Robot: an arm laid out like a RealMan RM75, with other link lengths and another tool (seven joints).
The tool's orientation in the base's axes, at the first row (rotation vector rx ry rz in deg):
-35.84 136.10 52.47
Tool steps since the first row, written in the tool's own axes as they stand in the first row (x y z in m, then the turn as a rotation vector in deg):
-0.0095 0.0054 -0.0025 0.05 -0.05 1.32
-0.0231 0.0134 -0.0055 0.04 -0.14 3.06
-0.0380 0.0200 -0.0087 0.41 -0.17 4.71
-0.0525 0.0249 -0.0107 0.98 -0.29 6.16
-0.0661 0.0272 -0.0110 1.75 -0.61 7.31
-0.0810 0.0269 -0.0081 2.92 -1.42 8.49
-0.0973 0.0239 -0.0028 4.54 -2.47 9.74
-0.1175 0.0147 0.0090 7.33 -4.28 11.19
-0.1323 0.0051 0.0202 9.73 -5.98 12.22
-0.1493 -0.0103 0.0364 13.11 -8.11 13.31
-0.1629 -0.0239 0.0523 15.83 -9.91 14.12
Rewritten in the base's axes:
0.0034 0.0040 0.0099 0.38 0.89 -0.90
0.0082 0.0103 0.0239 0.95 2.07 -2.05
0.0148 0.0159 0.0380 1.17 3.14 -3.34
0.0224 0.0211 0.0504 1.24 3.95 -4.67
0.0314 0.0255 0.0599 1.17 4.38 -6.03
0.0438 0.0308 0.0670 1.10 4.41 -7.87
0.0595 0.0363 0.0720 0.84 4.22 -10.15
0.0836 0.0432 0.0724 0.19 3.41 -13.62
0.1037 0.0482 0.0697 -0.36 2.45 -16.54
0.1304 0.0534 0.0623 -1.38 1.03 -20.29
0.1532 0.0587 0.0540 -2.17 -0.22 -23.31

